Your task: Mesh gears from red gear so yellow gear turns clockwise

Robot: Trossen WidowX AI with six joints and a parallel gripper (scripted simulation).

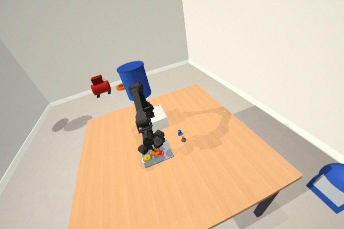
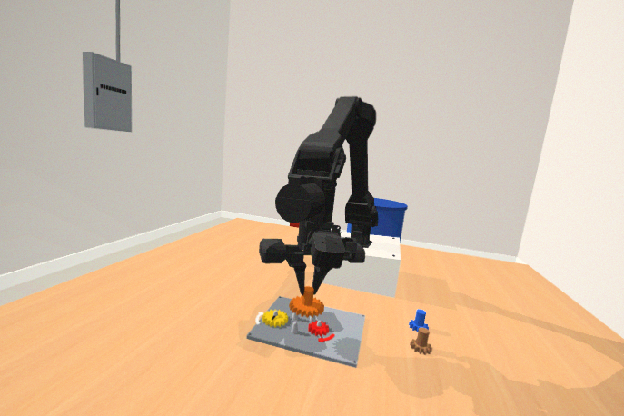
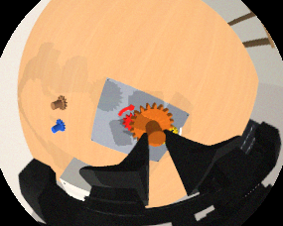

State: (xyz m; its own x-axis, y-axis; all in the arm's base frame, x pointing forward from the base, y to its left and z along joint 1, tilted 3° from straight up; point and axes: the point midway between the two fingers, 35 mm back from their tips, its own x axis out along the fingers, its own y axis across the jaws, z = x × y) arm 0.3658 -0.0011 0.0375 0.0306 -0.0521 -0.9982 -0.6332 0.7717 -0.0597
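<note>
My gripper tip is 30 mm past the red gear, 20 mm to the right of it and 80 mm above it. The rest, counted from my gripper tip: brown gear (100 mm behind, 210 mm to the left, 80 mm below); then yellow gear (20 mm behind, 80 mm to the right, 80 mm below); then orange gear (10 mm below).
</note>
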